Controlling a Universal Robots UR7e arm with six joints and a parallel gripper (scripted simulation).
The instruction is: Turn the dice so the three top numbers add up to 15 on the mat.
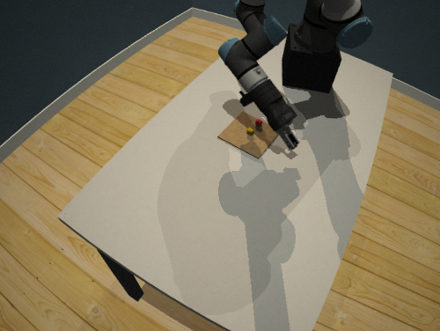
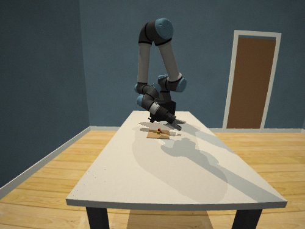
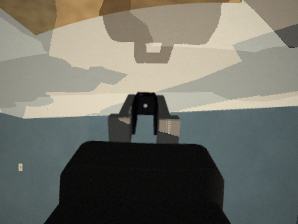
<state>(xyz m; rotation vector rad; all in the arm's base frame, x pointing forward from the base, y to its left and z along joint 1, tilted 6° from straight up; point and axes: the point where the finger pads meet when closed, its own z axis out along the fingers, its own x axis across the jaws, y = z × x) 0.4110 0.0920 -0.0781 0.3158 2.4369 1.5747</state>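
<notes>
The yellow die is 10 mm behind my hand, 130 mm to the right of it and 40 mm below it. From my hand the other things lie so: black die: 10 mm to the left, 10 mm below; red die: 60 mm behind, 120 mm to the right, 40 mm below; brown mat: 10 mm behind, 130 mm to the right, 50 mm below.
</notes>
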